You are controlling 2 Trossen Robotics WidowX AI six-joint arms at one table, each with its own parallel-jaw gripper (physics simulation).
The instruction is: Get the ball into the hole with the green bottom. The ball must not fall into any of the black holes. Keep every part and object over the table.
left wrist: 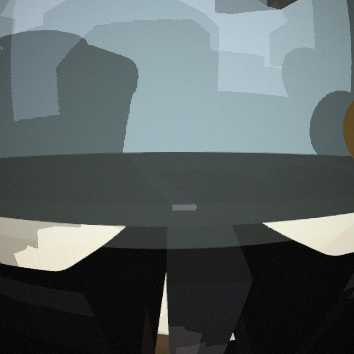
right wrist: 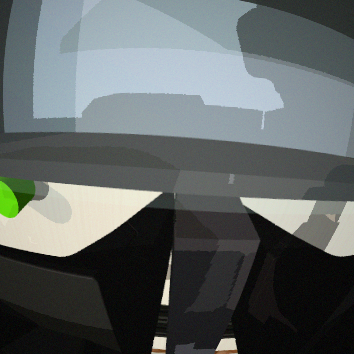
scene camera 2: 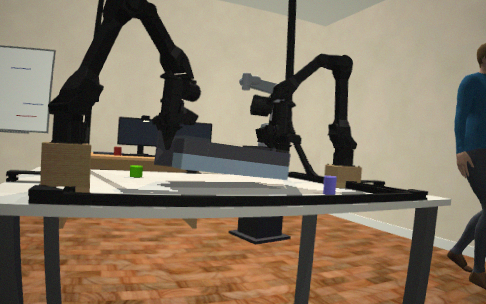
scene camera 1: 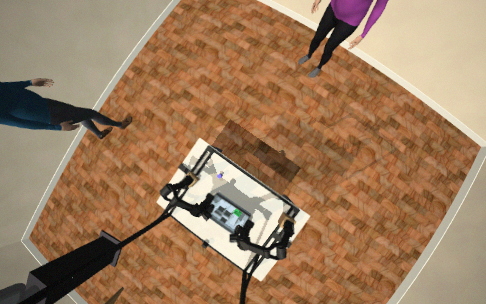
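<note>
The blue-grey box (scene camera 1: 234,204) (scene camera 2: 230,162) (left wrist: 100,185) (right wrist: 125,155) hangs above the table between both grippers. In scene camera 2 it is tilted, its picture-right end lower. The green-bottomed hole (scene camera 1: 237,213) shows inside it, with several dark squares to its left. Part of the orange ball (left wrist: 350,127) shows at the right edge of the left wrist view, inside the box. My left gripper (scene camera 1: 210,204) (scene camera 2: 273,144) (left wrist: 200,250) is shut on the handle at one end. My right gripper (scene camera 1: 245,228) (scene camera 2: 168,142) (right wrist: 193,201) is shut on the handle at the other end.
A purple-blue cylinder (scene camera 1: 220,176) (scene camera 2: 329,185) stands on the white table (scene camera 2: 300,209). A green cylinder (scene camera 2: 136,171) (right wrist: 17,197) stands near the right arm's side. A black bar (scene camera 2: 225,200) runs along the table edge. Two people stand away from the table.
</note>
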